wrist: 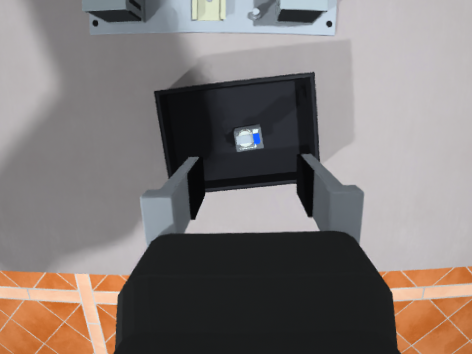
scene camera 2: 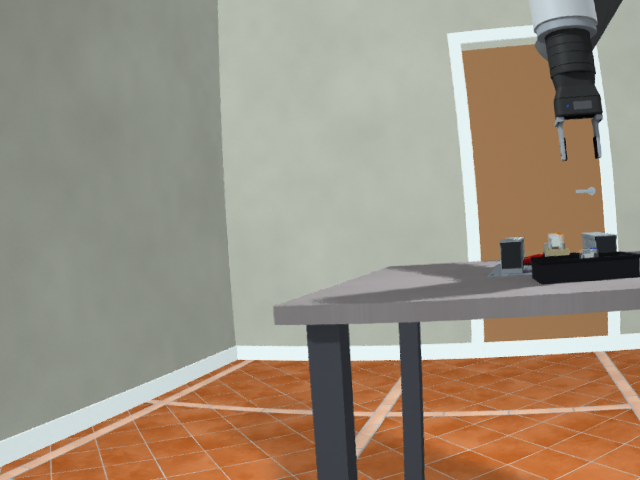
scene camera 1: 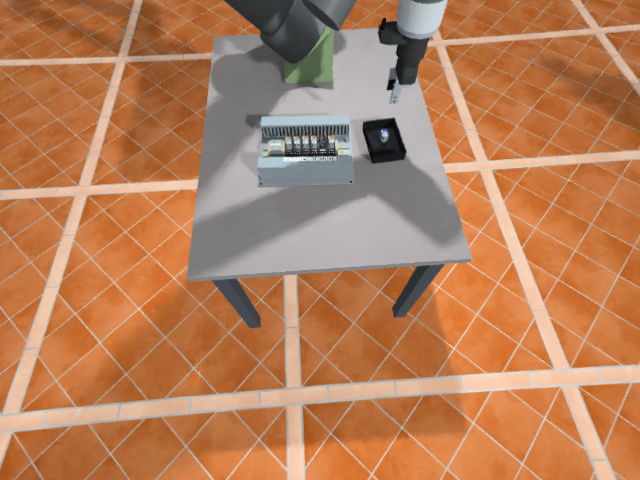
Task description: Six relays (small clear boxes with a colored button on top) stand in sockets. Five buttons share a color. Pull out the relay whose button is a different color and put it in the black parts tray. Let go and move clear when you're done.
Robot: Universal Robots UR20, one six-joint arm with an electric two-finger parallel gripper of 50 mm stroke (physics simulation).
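Places are measured from the arm's base along level axes (x ahead, y left, z up), in millimetres.
Pixels of known places: gripper, fingertip midpoint: (wrist: pixel 250 175) (scene camera 2: pixel 581 159) (scene camera 1: pixel 391 96); arm's base at its link origin: (scene camera 1: pixel 307 33).
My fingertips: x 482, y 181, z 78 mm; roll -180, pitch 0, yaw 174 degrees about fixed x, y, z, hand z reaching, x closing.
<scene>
Ahead of a thing's pixels: the offset from my fingertips to its top centre. "spot": to the spot under its first point.
The relay with the blue button {dx +0, dy +2, dz -144 mm} (scene camera 1: pixel 384 136) (scene camera 2: pixel 589 253) (wrist: pixel 248 138) stands inside the black parts tray {dx +9, dy -1, dz -155 mm} (scene camera 1: pixel 387 158) (scene camera 2: pixel 584 270) (wrist: pixel 235 84), near its middle and apart from its walls. My gripper (scene camera 1: pixel 393 98) (scene camera 2: pixel 581 156) (wrist: pixel 250 175) is open and empty, high above the table and well clear of the relay and tray. Several relays with orange buttons {dx +1, dy -270, dz -121 mm} (scene camera 1: pixel 305 141) stand in a row of sockets. One socket {spot: dx +10, dy -211, dz -158 mm} (scene camera 1: pixel 323 146) in that row, second from the right, holds no relay. In scene camera 2, a relay {dx +14, dy -186, dz -121 mm} (scene camera 2: pixel 555 240) shows at the near end of the row.
The grey panel (scene camera 1: pixel 305 173) (wrist: pixel 165 25) with its raised ducts holds the sockets, left of the tray in scene camera 1. The arm's green base (scene camera 1: pixel 309 72) stands at the back of the table (scene camera 1: pixel 330 227) (scene camera 2: pixel 413 310). A brown door (scene camera 2: pixel 522 155) is in the wall behind.
</scene>
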